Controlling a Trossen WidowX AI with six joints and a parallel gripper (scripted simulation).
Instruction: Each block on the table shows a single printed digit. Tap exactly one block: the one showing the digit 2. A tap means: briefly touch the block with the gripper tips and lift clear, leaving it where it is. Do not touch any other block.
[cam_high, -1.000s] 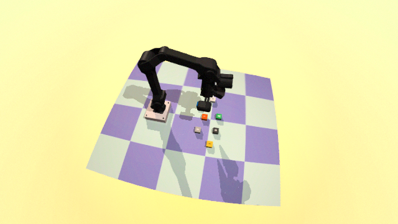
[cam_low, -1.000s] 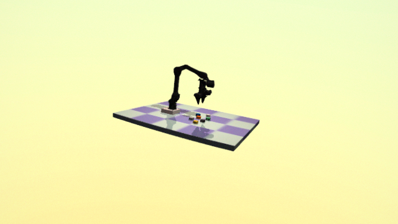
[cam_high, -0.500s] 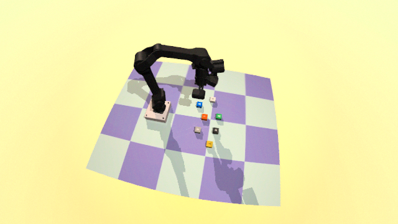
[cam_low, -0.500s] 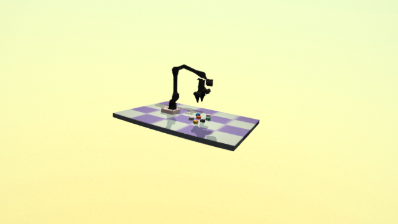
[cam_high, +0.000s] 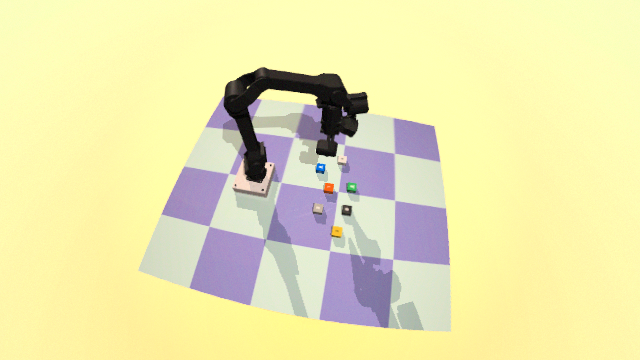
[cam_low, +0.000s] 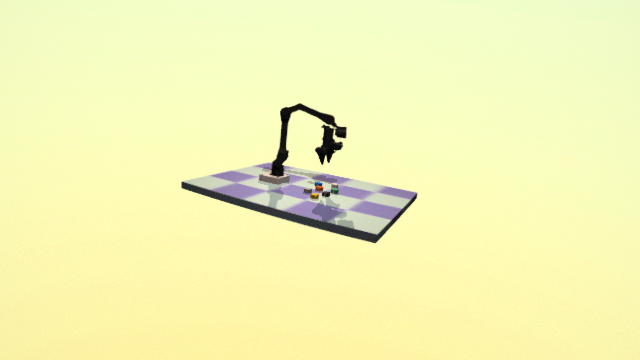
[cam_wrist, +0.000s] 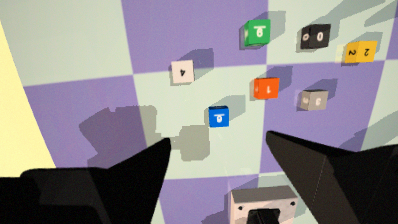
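Now: gripper tip 90 mm short of the yellow block, 250 mm to the left of it and 120 mm above it. From my gripper tip the other things lie so: orange block 30 mm ahead, 90 mm to the right, 120 mm below; green block 110 mm ahead, 70 mm to the right, 120 mm below; blue block 20 mm behind, 20 mm to the right, 120 mm below.
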